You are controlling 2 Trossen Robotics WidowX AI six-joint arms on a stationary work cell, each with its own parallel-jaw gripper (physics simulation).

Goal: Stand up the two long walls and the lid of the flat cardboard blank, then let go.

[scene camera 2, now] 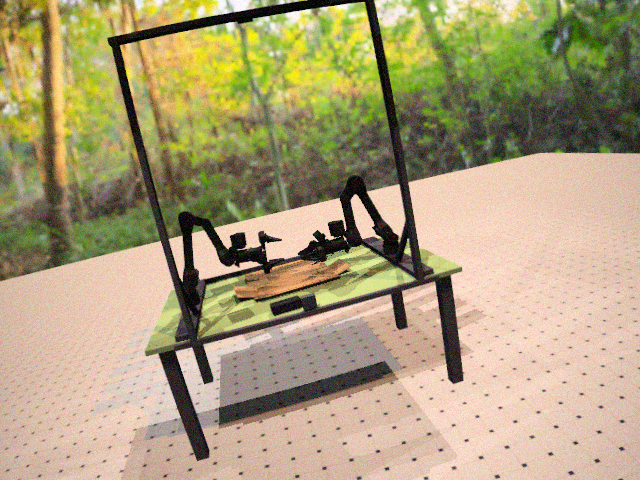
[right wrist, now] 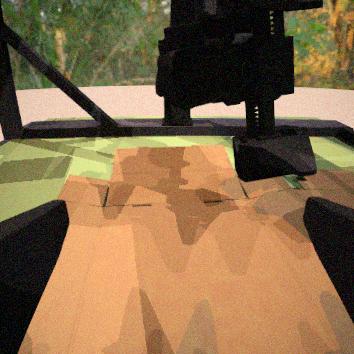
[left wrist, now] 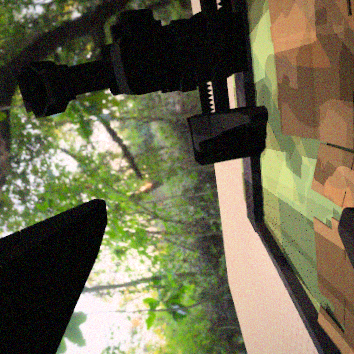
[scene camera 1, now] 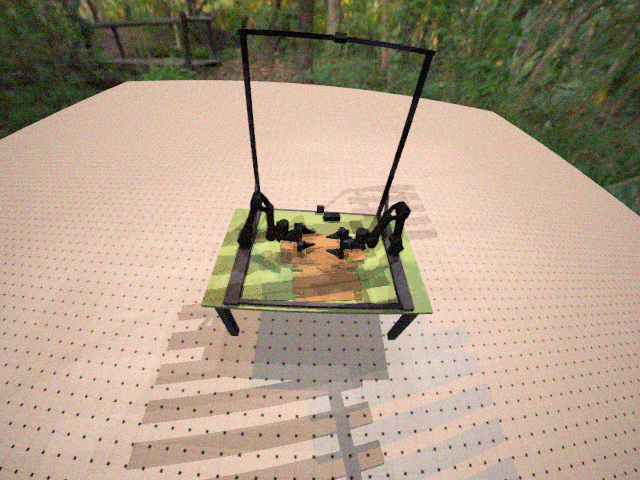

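Where they show: left gripper, fingertip midpoint: (scene camera 2: pixel 283 249) (right wrist: pixel 312 98) (left wrist: pixel 224 215) (scene camera 1: pixel 325 243); right gripper, fingertip midpoint: (scene camera 2: pixel 299 256) (right wrist: pixel 187 210) (left wrist: pixel 250 25) (scene camera 1: pixel 315 238); left arm's base, link origin: (right wrist: pixel 176 121) (scene camera 1: pixel 393 252); right arm's base, link origin: (scene camera 2: pixel 392 252) (scene camera 1: pixel 245 245).
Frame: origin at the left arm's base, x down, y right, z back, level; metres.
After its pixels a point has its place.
The brown cardboard blank (scene camera 1: pixel 325 281) {x 0.010, y -0.224, z -0.433 m} (scene camera 2: pixel 294 281) {x 0.017, y -0.012, z -0.453 m} (left wrist: pixel 300 100) {x 0.007, y -0.066, z -0.655 m} (right wrist: pixel 200 280) {x 0.017, y -0.014, z -0.430 m} lies flat on the table, its long walls and lid down. My left gripper (scene camera 1: pixel 329 243) {x -0.123, y -0.067, z -0.441 m} (scene camera 2: pixel 281 250) {x -0.123, y -0.067, z -0.441 m} (left wrist: pixel 224 215) {x -0.123, y -0.067, z -0.441 m} is open and empty, rolled so one finger is above the other; the lower finger is close over the blank. Whether it touches the cardboard I cannot tell. My right gripper (scene camera 1: pixel 312 238) {x -0.091, y 0.001, z -0.497 m} (scene camera 2: pixel 301 254) {x -0.091, y 0.001, z -0.497 m} (right wrist: pixel 187 210) {x -0.091, y 0.001, z -0.497 m} is open and empty, low over the blank, its fingers side by side and facing the left gripper. Each wrist view shows part of the opposite gripper.
The green patterned table (scene camera 1: pixel 219 281) {x 0.019, y -0.253, z -1.009 m} (scene camera 2: pixel 165 335) {x 0.019, y 0.249, z 0.090 m} has dark rails along its edges. A small black box (scene camera 1: pixel 331 216) {x -0.016, y 0.287, z -0.382 m} (scene camera 2: pixel 286 305) {x -0.007, y 0.332, z -0.378 m} stands near one long edge, beyond the blank in scene camera 1. A tall black frame (scene camera 1: pixel 250 103) {x -0.701, y 0.347, z -0.875 m} (scene camera 2: pixel 139 144) {x -0.671, y 0.380, z -0.034 m} rises over that side.
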